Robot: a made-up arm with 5 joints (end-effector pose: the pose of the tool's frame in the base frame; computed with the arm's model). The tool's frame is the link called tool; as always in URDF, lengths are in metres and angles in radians.
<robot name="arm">
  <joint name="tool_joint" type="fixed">
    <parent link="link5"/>
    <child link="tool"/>
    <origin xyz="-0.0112 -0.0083 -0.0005" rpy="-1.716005 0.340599 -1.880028"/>
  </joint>
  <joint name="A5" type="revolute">
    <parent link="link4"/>
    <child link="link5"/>
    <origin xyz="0.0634 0.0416 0.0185" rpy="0 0 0"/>
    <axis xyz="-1 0 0"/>
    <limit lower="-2.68" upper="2.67" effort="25" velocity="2.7"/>
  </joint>
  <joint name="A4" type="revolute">
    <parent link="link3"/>
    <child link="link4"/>
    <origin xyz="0.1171 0.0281 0.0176" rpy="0 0 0"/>
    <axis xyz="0 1 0"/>
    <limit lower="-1.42" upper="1.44" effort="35" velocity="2.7"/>
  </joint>
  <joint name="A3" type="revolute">
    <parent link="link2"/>
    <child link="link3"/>
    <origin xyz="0.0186 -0.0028 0.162" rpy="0 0 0"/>
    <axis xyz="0 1 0"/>
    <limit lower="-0.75" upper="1.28" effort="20" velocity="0.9"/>
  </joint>
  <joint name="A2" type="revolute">
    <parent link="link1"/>
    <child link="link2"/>
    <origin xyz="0.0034 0.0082 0.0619" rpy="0 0 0"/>
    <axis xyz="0 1 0"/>
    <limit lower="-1.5" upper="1.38" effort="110" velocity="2.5"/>
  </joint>
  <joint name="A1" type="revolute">
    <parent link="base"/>
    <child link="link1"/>
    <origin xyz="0.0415 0.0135 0.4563" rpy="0 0 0"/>
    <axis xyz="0 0 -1"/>
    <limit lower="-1.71" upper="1.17" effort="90" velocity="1.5"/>
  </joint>
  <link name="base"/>
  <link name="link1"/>
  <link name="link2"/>
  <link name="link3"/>
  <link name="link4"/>
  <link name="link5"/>
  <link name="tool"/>
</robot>
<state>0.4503 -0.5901 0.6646 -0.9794 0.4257</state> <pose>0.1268 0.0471 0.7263 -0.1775 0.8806 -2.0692</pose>
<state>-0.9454 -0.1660 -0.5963 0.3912 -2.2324</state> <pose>0.0416 0.1513 0.8050 -0.2218 1.5680 1.7801</pose>
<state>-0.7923 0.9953 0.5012 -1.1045 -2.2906</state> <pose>0.1445 0.2332 0.4670 0.1320 2.3736 1.3243</pose>
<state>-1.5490 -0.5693 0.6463 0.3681 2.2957</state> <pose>-0.0364 0.1230 0.6733 -1.0797 -1.6090 -1.3279</pose>
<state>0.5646 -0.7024 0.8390 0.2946 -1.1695</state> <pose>0.1505 0.0301 0.6432 0.5825 2.2359 -0.2832</pose>
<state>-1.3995 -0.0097 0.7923 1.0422 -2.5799</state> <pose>-0.0198 0.1426 0.5561 -0.0128 -2.7892 0.3031</pose>
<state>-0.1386 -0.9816 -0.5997 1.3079 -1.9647</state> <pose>-0.0610 0.0787 0.7653 0.2702 1.5273 0.8661</pose>
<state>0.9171 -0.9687 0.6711 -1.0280 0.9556</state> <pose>0.0822 0.0753 0.7331 0.2261 0.3774 -3.0829</pose>
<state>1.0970 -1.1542 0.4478 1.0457 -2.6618</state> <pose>0.1127 0.0560 0.6870 1.7737 0.7502 0.5196</pose>
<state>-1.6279 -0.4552 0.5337 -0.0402 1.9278</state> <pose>-0.0428 0.1291 0.7047 -1.0140 -1.0221 -1.2966</pose>
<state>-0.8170 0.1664 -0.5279 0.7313 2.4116</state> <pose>0.1258 0.2216 0.7367 -1.6392 -1.3427 -1.8799</pose>
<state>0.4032 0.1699 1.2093 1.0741 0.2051</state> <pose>0.1238 0.0511 0.5147 1.2164 -1.8828 -0.7258</pose>
